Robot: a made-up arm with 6 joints.
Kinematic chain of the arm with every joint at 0, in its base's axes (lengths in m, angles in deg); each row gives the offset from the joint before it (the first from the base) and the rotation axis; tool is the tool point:
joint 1: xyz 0 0 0.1 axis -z
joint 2: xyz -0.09 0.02 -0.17 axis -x
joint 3: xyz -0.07 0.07 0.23 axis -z
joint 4: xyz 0 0.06 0.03 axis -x
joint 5: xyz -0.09 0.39 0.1 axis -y
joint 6: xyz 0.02 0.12 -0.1 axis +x
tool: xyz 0 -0.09 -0.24
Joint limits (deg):
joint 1: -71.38..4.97
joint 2: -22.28..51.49
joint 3: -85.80..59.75
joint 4: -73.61..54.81
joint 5: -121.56..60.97
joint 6: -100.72..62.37
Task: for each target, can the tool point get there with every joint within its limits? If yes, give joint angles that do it. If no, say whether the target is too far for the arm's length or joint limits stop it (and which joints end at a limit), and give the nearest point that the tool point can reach.
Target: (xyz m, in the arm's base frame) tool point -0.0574 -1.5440 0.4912
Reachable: no: too far | nearest point -0.0529 -0.9905 0.3659 | short by 0.568 m
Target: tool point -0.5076 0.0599 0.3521
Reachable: yes | joints -44.97 9.28 11.92 -46.10 -75.37 -64.61
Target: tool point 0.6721 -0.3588 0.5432
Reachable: no: joint limits stop it (at a limit: joint 1, joint 2, joint 3, joint 4) | nearest point 0.5320 -0.3559 0.5705 | short by 0.143 m
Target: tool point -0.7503 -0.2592 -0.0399
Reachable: yes | joints -39.68 -7.42 -47.09 5.45 -31.09 22.79
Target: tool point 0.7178 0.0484 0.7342
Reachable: no: joint limits stop it (at a limit: joint 1, joint 3, joint 5, joint 6) | nearest point 0.4881 0.0518 0.5872 | short by 0.273 m
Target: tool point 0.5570 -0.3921 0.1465
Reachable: no: joint limits stop it (at a limit: joint 1, joint 2, joint 3, joint 4) | nearest point 0.4058 -0.3877 0.3901 | short by 0.287 m
